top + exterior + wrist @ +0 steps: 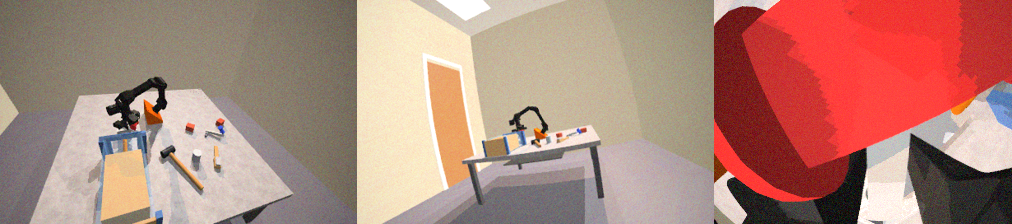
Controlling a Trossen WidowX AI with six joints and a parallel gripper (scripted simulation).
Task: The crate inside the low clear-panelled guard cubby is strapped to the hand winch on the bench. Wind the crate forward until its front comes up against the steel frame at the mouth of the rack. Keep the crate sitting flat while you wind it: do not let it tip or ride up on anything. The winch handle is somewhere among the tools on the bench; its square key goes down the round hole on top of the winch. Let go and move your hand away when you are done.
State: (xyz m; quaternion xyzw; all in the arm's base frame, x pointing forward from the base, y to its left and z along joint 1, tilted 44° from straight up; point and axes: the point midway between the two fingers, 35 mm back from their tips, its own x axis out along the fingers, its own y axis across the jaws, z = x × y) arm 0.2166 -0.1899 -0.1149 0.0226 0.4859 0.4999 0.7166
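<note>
My gripper tip is 5 cm below the red grip, 4 cm to the right of it and 4 cm short of it. From my gripper tip the other things lie so: frame 13 cm ahead, 3 cm to the right, 2 cm above; then red-handled winch handle 2 cm above, 1 cm to the left, 1 cm ahead; then grey hand winch 6 cm below, 5 cm behind, 4 cm to the right.
</note>
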